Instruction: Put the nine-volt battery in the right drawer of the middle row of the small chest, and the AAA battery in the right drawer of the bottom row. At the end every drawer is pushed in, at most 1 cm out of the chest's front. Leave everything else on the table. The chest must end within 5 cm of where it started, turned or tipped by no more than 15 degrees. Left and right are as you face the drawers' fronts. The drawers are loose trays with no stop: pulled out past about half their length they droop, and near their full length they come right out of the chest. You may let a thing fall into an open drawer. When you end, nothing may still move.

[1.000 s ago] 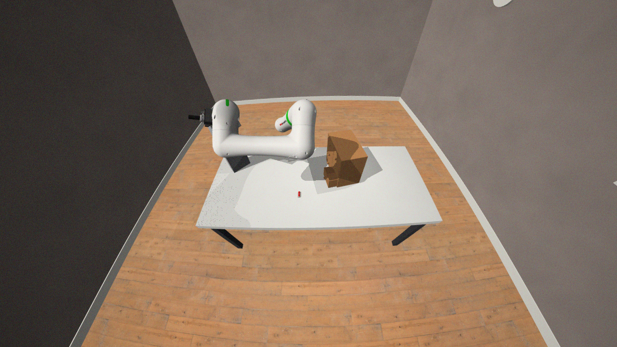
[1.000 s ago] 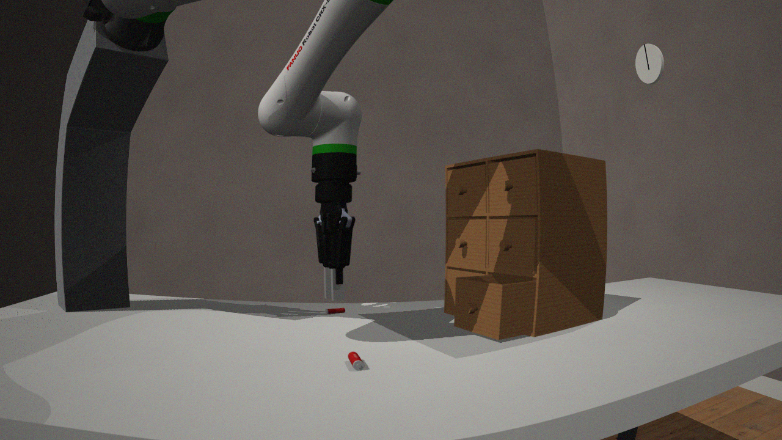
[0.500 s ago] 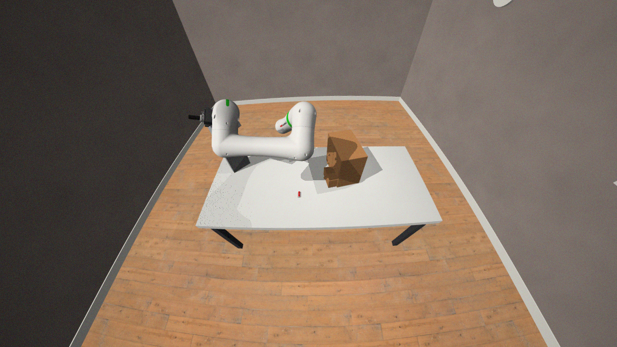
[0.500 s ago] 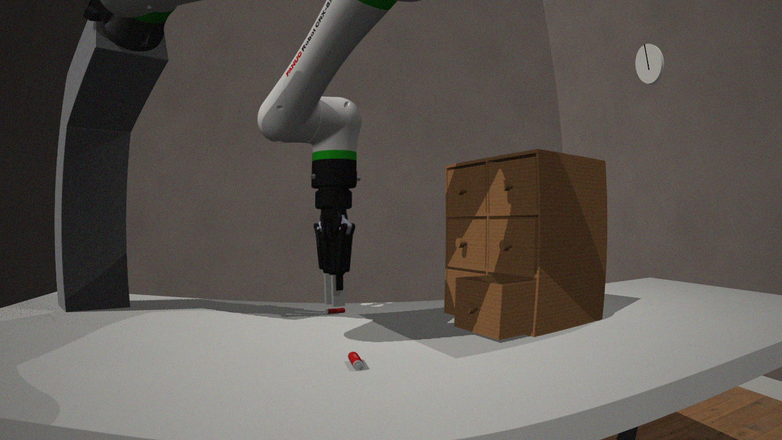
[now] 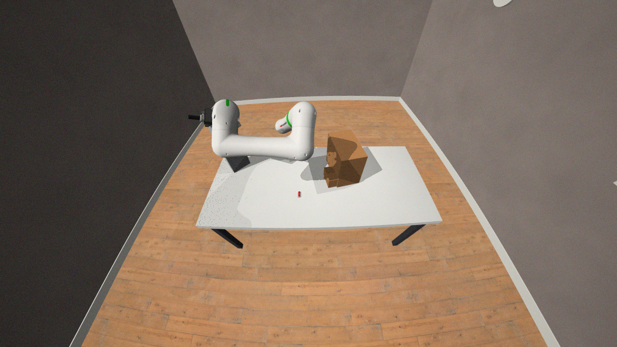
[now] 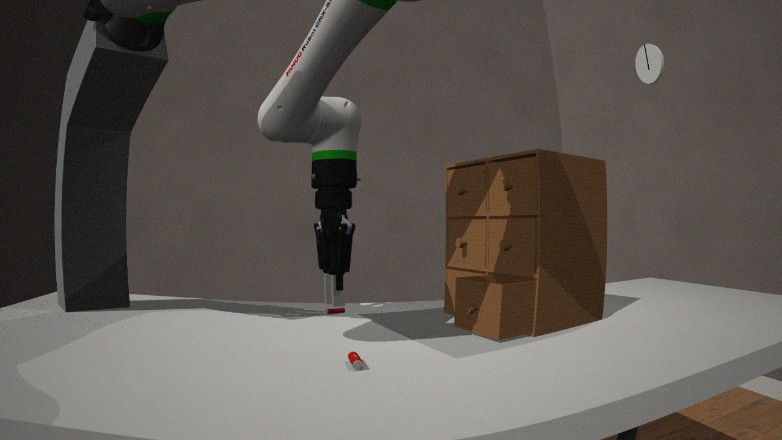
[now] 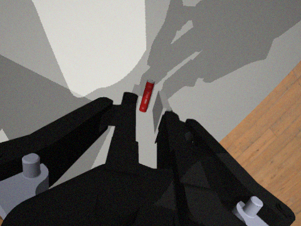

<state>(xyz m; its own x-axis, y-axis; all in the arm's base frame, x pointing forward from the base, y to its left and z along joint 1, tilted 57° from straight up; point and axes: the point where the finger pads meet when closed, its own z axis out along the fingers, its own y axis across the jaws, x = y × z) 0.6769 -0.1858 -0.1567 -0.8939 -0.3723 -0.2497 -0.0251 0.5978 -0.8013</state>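
Right now my hand is 50 mm above the red AAA battery. Also, from my hand: black nine-volt battery: 300 mm ahead, 360 mm to the right, 70 mm above.
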